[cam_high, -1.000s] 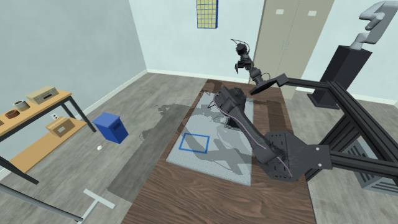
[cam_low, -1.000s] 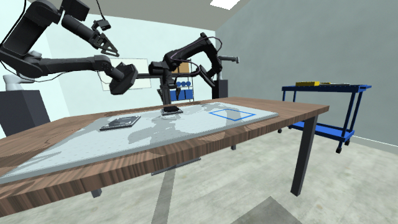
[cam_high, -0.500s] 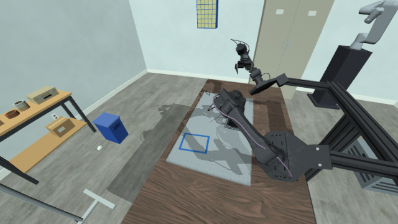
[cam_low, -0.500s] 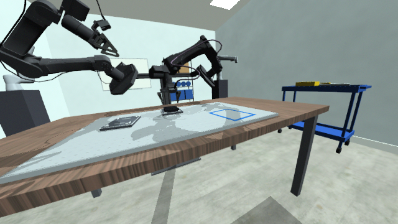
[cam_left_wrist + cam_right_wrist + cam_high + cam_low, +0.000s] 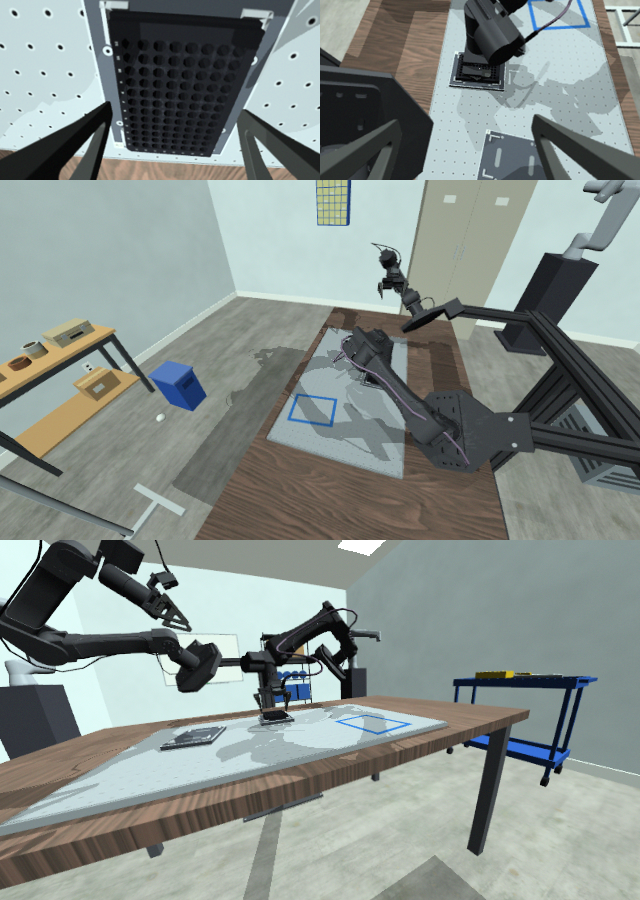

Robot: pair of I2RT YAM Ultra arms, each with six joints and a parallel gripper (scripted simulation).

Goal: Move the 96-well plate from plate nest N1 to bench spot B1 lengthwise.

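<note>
Now: left hand 20 mm above the black 96-well plate.
</note>
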